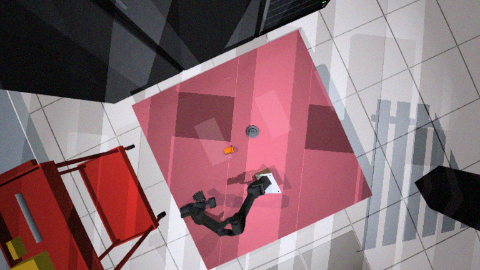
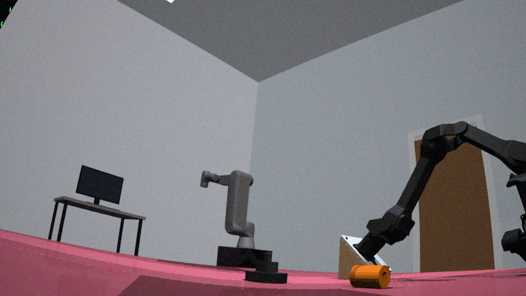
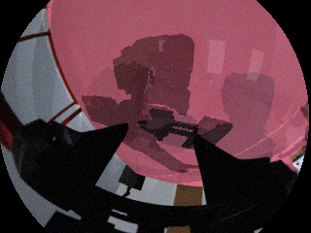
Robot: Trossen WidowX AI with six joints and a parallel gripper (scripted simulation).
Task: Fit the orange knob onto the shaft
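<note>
Now: the orange knob 230 mm ahead of my gripper tip, 360 mm to the right of it and 10 mm above it. Also, from my gripper tip: dark round pedestal (250 mm ahead, 560 mm to the right, 20 mm above).
</note>
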